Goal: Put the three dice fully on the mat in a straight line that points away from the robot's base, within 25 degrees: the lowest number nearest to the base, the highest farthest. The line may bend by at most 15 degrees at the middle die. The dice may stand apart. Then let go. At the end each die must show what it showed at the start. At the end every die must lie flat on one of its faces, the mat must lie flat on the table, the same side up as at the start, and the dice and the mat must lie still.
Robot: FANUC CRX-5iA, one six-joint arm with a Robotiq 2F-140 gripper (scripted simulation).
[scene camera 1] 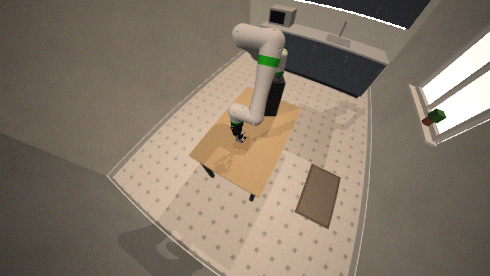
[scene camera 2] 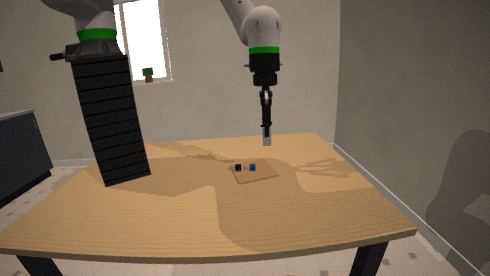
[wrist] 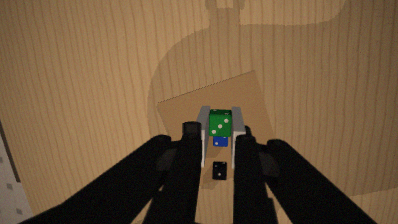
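The wrist view shows the gripper, which is seen elsewhere in the pictures as well. A tan mat appears in the pictures too.
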